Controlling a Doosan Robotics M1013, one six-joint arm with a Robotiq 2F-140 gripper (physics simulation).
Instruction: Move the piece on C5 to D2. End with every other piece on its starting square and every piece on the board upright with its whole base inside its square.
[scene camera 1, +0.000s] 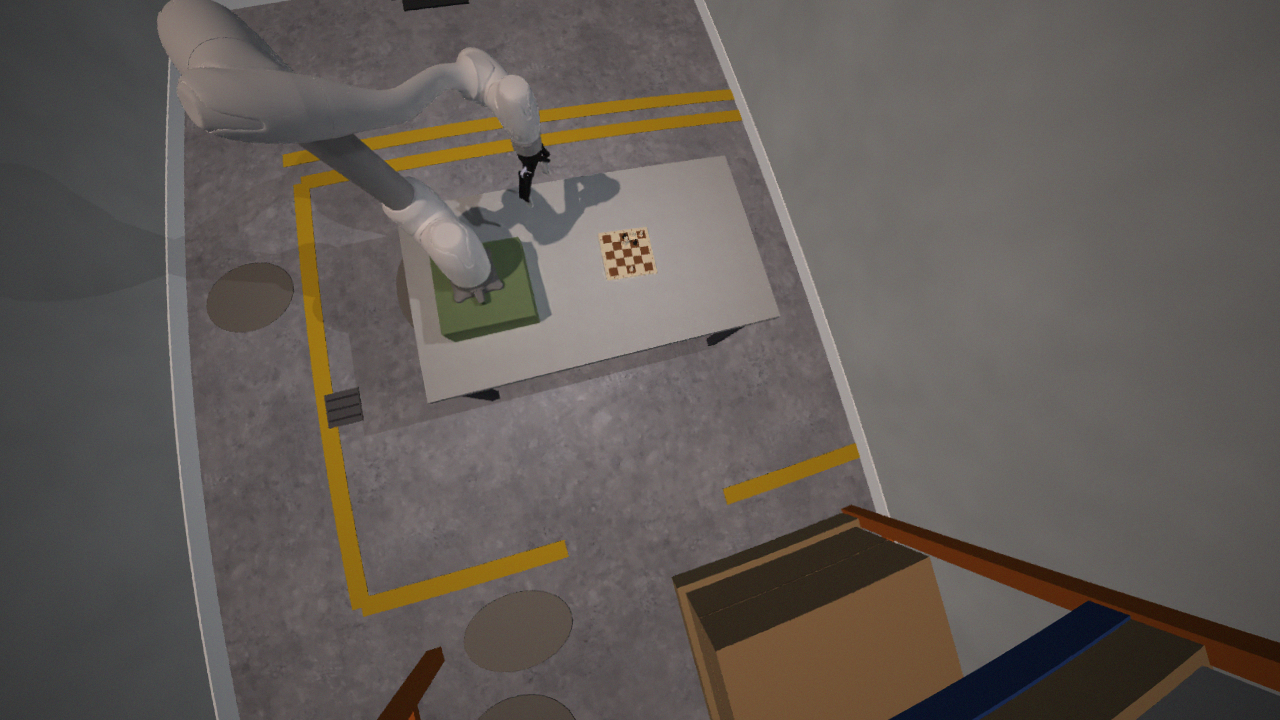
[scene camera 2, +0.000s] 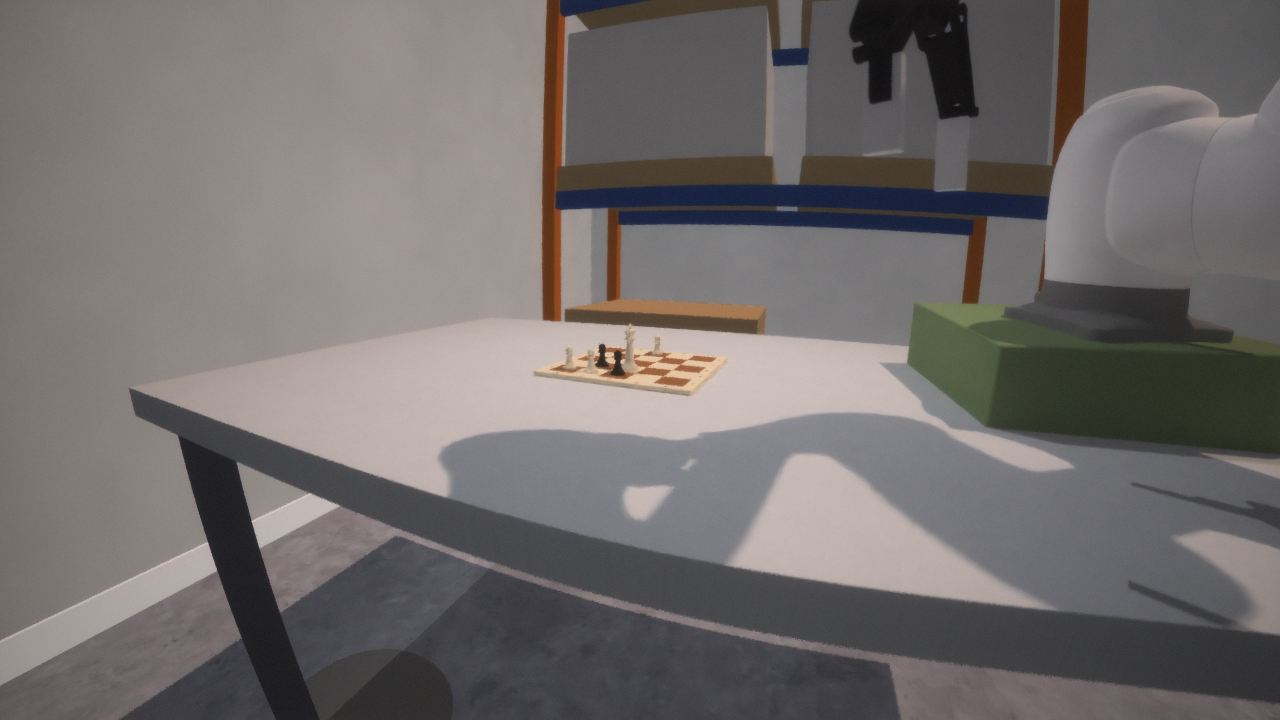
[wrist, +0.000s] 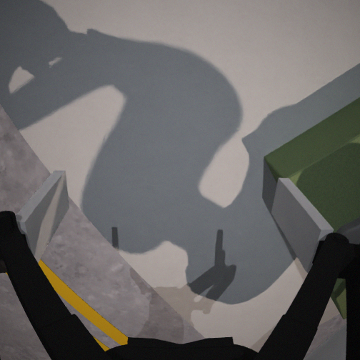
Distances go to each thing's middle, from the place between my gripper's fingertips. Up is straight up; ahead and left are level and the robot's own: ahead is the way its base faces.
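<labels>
Chessboard (scene camera 2: 679, 373): a fair way below my hand, far ahead of it and far to the right of it.
</labels>
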